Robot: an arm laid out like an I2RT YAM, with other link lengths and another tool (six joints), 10 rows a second.
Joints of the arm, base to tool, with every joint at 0 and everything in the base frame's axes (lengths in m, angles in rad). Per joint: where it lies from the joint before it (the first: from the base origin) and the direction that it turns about. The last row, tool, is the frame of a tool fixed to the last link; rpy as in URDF.
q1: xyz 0 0 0.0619 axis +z
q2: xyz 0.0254 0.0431 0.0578 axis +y
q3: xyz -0.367 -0.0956 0 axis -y
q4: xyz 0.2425 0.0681 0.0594 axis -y
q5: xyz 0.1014 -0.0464 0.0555 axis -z
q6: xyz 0.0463 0 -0.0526 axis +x
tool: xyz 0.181 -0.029 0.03 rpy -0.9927 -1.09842 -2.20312
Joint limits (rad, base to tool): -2.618..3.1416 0..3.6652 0..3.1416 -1.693..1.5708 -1.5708..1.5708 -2.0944..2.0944
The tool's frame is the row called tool.
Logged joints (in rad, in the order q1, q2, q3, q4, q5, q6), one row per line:
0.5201, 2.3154, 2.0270, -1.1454, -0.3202, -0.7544
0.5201, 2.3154, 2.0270, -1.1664, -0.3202, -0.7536
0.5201, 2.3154, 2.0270, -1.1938, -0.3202, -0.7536
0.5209, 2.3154, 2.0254, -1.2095, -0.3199, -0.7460
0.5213, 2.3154, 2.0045, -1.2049, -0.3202, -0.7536
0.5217, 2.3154, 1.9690, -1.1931, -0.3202, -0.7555
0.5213, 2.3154, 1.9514, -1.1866, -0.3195, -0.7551
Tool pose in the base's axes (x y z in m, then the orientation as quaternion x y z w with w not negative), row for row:
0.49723, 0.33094, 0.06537, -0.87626, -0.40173, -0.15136, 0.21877
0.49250, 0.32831, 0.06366, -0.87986, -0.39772, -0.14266, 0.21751
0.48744, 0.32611, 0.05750, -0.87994, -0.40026, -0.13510, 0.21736
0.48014, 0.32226, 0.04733, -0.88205, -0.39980, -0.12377, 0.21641
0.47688, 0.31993, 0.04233, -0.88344, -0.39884, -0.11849, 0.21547
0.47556, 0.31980, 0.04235, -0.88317, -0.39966, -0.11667, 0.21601
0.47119, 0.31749, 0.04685, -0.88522, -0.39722, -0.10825, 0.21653
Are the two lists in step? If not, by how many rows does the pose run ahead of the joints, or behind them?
The pose runs 2 rows ahead of the joints: the pose in row i belongs to the joints in row i + 2.
